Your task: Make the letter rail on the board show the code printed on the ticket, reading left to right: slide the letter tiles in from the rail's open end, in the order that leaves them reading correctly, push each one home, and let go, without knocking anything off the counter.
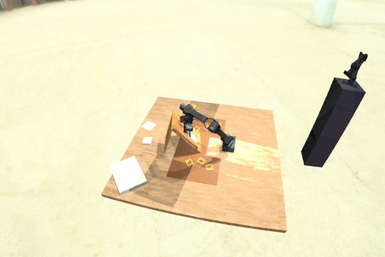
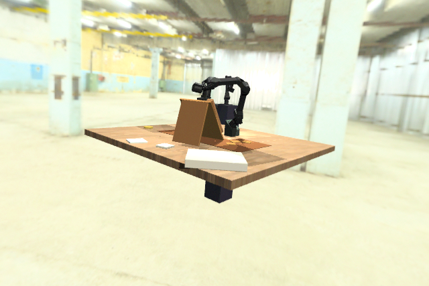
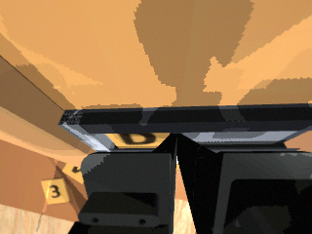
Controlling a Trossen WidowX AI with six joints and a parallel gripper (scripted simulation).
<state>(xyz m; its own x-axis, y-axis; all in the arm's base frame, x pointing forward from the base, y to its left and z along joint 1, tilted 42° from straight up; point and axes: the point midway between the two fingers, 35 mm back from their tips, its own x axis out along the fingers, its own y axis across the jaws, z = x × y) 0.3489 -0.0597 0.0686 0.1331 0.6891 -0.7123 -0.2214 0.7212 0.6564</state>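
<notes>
My gripper tip is now 6 cm past the white ticket, 1 cm to the right of it and 7 cm above it. From my gripper tip the other things lie so: yellow disc: 6 cm ahead, 53 cm to the right, 15 cm below; then brown mat: 15 cm behind, 16 cm below; then yellow letter tile: 1 cm behind, 3 cm to the left.
</notes>
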